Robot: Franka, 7 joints.
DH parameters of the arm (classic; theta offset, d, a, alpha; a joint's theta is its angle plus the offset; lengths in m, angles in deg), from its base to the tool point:
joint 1: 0 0.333 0 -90
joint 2: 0 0 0 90
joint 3: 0 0.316 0.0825 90
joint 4: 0 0 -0.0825 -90
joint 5: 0 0.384 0 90
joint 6: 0 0 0.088 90
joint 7: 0 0.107 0 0
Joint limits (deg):
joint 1: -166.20..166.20
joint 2: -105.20..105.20
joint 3: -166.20..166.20
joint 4: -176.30..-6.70
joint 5: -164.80..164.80
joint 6: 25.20..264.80
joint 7: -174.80..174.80
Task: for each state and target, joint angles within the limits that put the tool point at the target. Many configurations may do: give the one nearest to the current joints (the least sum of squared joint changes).
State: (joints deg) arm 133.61 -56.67 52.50 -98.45 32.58 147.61 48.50
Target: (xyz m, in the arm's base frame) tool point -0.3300 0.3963 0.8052
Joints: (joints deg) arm 104.77 -14.82 22.16 -99.00 33.37 151.09 48.50
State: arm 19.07 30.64 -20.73 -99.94 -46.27 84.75 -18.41
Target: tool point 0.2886 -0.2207 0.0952
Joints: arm 7.35 46.07 -25.61 -129.67 -41.33 80.51 -18.41
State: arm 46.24 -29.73 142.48 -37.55 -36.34 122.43 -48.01
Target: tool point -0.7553 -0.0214 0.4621
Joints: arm 31.16 -44.38 139.58 -65.35 -34.31 111.96 -48.01
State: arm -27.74 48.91 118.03 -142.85 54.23 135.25 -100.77
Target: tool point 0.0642 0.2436 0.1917
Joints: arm -49.03 33.49 99.49 -174.35 53.43 137.74 -100.77
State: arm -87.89 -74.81 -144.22 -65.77 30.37 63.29 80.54
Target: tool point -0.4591 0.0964 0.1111
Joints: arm -68.06 -80.04 -131.88 -98.43 27.55 54.66 80.54
